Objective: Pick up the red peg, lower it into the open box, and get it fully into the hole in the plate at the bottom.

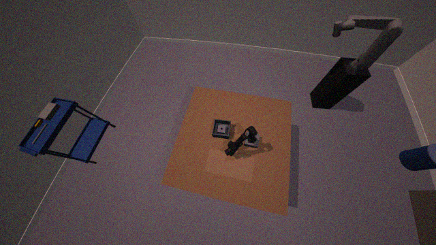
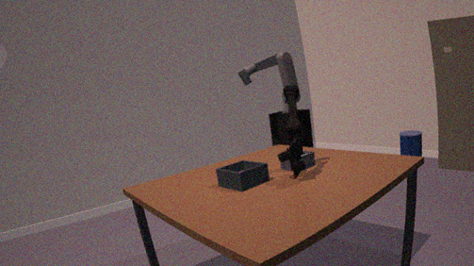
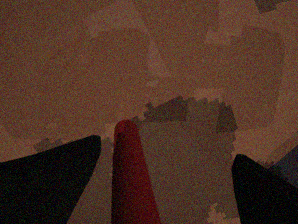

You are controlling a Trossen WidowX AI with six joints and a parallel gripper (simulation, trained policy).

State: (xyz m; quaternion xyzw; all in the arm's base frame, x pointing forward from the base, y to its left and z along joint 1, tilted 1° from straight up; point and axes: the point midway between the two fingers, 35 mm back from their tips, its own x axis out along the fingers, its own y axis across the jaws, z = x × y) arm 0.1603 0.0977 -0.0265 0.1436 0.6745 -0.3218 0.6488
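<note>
Now: the red peg 1 cm ahead of my gripper tip, 1 cm to the left of it and 2 cm above it. The rest, counted from my gripper tip: dark grey box (18 cm ahead, 20 cm to the right).
</note>
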